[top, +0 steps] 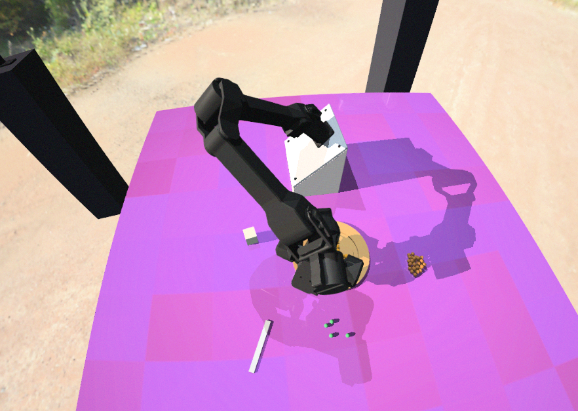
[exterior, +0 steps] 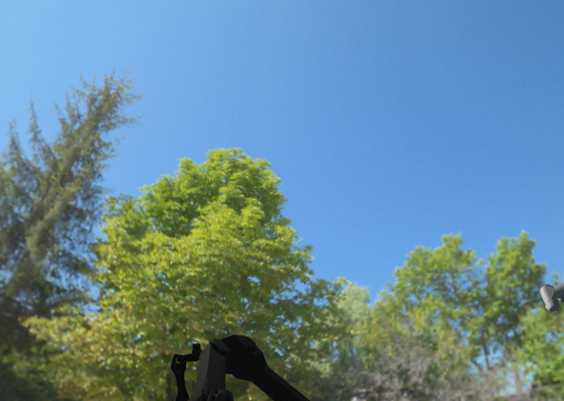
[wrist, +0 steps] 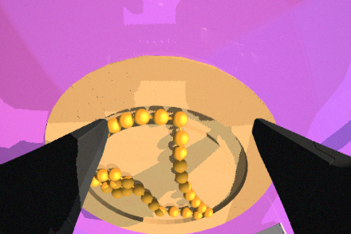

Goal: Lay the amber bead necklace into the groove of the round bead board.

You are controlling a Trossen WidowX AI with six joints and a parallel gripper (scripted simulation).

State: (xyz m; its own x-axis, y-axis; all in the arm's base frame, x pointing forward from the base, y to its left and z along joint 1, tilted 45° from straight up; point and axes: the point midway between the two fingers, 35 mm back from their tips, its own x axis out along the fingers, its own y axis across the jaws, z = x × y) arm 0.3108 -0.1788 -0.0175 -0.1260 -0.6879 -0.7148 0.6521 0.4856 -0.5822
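Now: gripper tip 50 mm to the right of the round tan bead board, 40 mm past it and 10 mm above it. Round my gripper tip: small cream cube (140 mm to the right, 140 mm behind); white bar (170 mm to the right, 130 mm ahead, 20 mm below).
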